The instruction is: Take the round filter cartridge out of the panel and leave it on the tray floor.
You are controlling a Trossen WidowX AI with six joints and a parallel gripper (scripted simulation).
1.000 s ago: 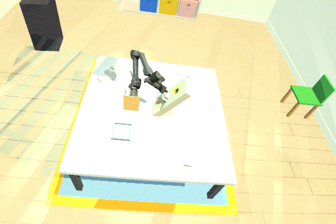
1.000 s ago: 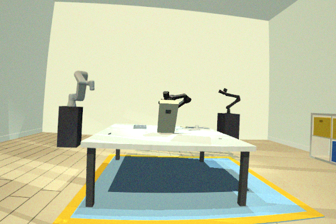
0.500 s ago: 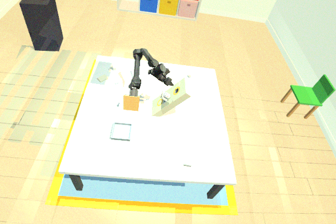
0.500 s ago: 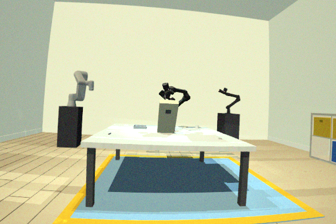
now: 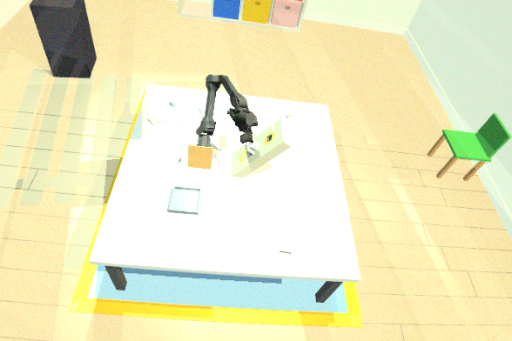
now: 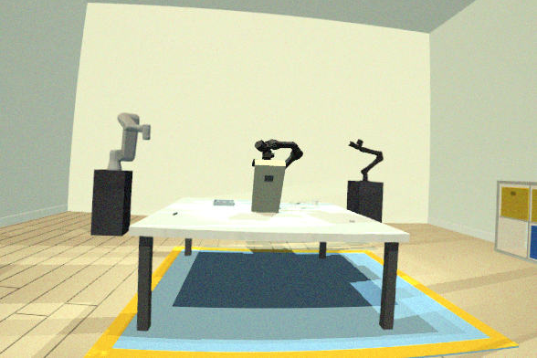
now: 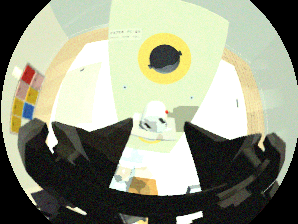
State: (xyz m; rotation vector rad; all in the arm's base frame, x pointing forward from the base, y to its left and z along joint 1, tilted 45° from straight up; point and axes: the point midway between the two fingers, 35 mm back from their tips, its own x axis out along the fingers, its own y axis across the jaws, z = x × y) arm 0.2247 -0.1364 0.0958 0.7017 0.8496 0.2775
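Now: the filter cartridge 60 mm below my gripper tip and 20 mm ahead of it. Round my gripper tip: shallow square tray (350 mm behind, 240 mm to the right, 240 mm below); then service panel (70 mm below, 60 mm ahead).
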